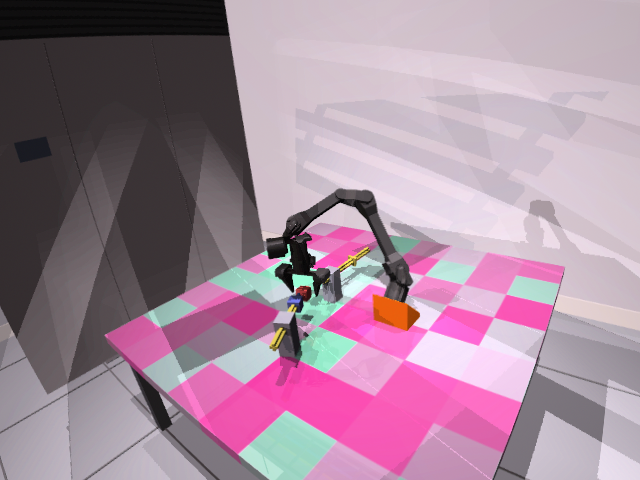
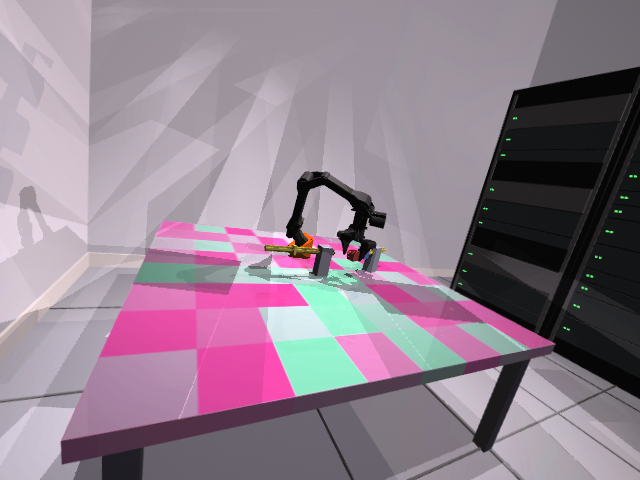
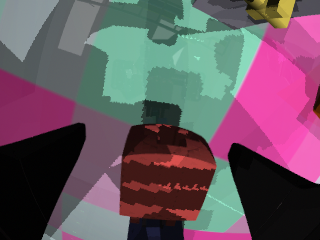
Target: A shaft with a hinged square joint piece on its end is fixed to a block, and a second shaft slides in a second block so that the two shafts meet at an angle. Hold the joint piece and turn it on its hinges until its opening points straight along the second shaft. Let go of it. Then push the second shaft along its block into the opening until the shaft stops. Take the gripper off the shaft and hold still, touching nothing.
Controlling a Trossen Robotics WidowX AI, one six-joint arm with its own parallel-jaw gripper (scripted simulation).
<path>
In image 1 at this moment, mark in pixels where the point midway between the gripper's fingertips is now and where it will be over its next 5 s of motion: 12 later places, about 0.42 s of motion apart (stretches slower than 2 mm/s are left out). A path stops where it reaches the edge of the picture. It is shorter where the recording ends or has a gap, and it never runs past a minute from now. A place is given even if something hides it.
The gripper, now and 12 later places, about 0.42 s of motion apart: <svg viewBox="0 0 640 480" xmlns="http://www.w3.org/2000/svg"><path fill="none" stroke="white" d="M304 294L303 288L300 273L300 260L305 261L307 262L308 265L308 266L308 267L308 271L310 284L308 291L304 295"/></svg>
</path>
